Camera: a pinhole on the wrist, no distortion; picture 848 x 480 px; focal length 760.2 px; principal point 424.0 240.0 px. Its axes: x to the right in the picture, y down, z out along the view. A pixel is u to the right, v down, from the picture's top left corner.
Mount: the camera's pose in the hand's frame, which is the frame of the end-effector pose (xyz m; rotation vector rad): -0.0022 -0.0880 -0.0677 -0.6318 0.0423 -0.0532
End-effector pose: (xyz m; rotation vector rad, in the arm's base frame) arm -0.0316 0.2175 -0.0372 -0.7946 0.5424 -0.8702
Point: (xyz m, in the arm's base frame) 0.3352 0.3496 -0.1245
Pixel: 531.5 421.5
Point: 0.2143 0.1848 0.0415
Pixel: 775.3 100.3
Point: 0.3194 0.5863 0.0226
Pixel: 228.4 221.2
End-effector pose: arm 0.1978 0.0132 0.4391 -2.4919 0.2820 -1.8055
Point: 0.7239 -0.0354 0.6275
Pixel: outside the picture
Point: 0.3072 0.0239 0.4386
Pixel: 529.6 36.5
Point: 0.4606 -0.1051 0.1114
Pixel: 50.3 106.3
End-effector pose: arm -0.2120 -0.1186 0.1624 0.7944 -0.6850 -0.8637
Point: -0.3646 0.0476 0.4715
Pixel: 112.5 415.6
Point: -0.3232 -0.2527 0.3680
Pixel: 614.7 132.1
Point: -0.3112 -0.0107 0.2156
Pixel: outside the picture
